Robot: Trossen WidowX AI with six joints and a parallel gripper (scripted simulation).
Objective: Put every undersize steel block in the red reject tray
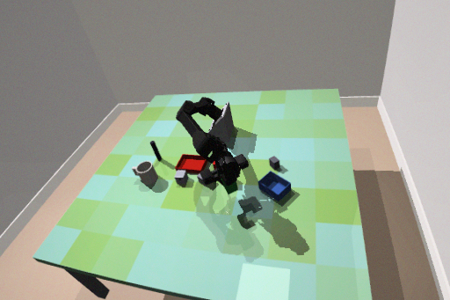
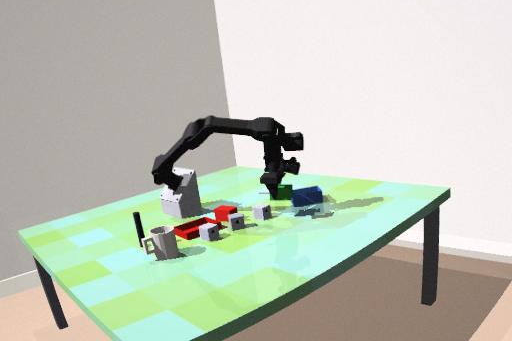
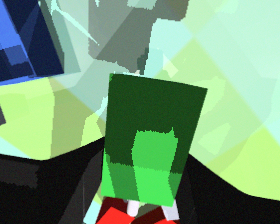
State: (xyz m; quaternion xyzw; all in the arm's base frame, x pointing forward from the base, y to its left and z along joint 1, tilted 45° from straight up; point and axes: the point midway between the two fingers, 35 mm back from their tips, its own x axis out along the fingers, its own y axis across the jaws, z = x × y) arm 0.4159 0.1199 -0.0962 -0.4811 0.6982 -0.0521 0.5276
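My gripper tip is now 2 cm below the green GO gauge, 1 cm to the left of it and 1 cm past it. The rest, counted from my gripper tip: steel block: 6 cm below, 6 cm behind, 2 cm to the right; blue tray: 18 cm to the left, 7 cm below, 5 cm behind; darker grey block: 18 cm behind, 17 cm to the left, 6 cm below.
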